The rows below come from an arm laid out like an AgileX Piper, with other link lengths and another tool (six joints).
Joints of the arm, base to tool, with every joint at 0 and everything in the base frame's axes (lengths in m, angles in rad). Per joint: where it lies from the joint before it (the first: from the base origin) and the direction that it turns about. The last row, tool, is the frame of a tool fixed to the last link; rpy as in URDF.
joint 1: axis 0 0 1 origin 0.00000 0.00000 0.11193
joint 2: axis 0 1 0 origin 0.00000 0.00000 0.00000
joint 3: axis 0 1 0 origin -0.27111 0.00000 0.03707
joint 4: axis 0.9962 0 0.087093 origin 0.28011 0.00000 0.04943
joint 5: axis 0 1 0 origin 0.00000 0.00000 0.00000
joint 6: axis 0.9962 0 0.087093 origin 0.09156 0.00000 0.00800
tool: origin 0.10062 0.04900 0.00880 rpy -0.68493 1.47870 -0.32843
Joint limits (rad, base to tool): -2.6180..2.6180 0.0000..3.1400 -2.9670..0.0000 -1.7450..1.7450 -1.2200..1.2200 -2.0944..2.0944
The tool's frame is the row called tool.
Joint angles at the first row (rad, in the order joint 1, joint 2, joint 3, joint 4, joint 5, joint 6):
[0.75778, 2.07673, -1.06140, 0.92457, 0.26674, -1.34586]
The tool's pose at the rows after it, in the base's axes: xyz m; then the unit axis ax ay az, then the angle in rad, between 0 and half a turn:
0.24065, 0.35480, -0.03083, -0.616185, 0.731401, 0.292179, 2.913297
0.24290, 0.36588, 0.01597, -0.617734, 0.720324, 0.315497, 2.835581
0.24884, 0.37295, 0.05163, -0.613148, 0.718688, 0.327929, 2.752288
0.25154, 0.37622, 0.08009, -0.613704, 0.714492, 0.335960, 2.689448
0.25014, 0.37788, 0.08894, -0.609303, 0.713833, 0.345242, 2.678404
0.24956, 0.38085, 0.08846, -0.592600, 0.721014, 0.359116, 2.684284
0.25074, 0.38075, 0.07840, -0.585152, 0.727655, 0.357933, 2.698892
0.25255, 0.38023, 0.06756, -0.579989, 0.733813, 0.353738, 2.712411
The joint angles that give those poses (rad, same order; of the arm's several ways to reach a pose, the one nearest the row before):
[0.75979, 2.03975, -1.06978, 0.92635, 0.32110, -1.34614]
[0.75980, 1.93498, -1.06975, 0.95561, 0.35730, -1.34617]
[0.75979, 1.85835, -1.06979, 0.99010, 0.35125, -1.34611]
[0.75979, 1.79652, -1.06976, 1.00675, 0.34883, -1.34618]
[0.75979, 1.77949, -1.06974, 1.02235, 0.35842, -1.34299]
[0.75980, 1.78823, -1.06978, 1.06082, 0.36309, -1.33813]
[0.75979, 1.81141, -1.06800, 1.07136, 0.35367, -1.33808]
[0.75978, 1.83632, -1.06798, 1.07535, 0.34132, -1.33807]

